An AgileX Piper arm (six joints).
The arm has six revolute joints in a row. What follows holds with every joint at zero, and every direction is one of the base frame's. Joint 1 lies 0.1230 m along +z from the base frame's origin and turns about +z. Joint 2 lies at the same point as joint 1 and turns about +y. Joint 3 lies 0.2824 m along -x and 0.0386 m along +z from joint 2 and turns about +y. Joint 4 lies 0.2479 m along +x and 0.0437 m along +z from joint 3 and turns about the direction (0.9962, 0, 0.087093). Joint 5 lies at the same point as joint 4 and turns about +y. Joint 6 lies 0.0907 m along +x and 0.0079 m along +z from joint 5 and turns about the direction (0.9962, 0, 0.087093). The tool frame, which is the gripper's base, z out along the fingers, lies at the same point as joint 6; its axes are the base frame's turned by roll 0.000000, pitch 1.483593 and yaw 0.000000 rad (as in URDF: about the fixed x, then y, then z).
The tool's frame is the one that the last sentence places.
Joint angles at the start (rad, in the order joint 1, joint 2, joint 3, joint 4, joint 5, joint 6):
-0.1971 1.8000 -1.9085 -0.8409 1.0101 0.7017
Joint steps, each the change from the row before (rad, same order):
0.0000 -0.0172 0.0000 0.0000 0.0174 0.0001
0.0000 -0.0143 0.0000 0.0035 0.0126 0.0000
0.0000 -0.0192 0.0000 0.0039 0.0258 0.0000
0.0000 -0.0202 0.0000 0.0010 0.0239 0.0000
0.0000 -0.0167 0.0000 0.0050 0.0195 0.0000
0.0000 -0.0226 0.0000 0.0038 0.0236 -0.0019
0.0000 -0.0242 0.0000 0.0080 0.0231 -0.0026
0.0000 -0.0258 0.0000 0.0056 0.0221 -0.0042
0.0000 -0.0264 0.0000 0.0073 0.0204 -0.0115
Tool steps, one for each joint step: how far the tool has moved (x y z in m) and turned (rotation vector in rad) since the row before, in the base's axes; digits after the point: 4 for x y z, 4 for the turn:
-0.0063 0.0006 0.0060 0.0015 -0.0061 -0.0127
-0.0051 0.0008 0.0048 0.0042 -0.0068 -0.0084
-0.0077 0.0009 0.0059 0.0077 -0.0035 -0.0177
-0.0080 0.0009 0.0064 0.0045 -0.0051 -0.0169
-0.0066 0.0010 0.0049 0.0079 -0.0052 -0.0125
-0.0089 0.0013 0.0068 0.0064 -0.0067 -0.0146
-0.0094 0.0017 0.0069 0.0098 -0.0088 -0.0123
-0.0101 0.0018 0.0074 0.0065 -0.0093 -0.0113
-0.0103 0.0020 0.0073 0.0045 -0.0056 -0.0058

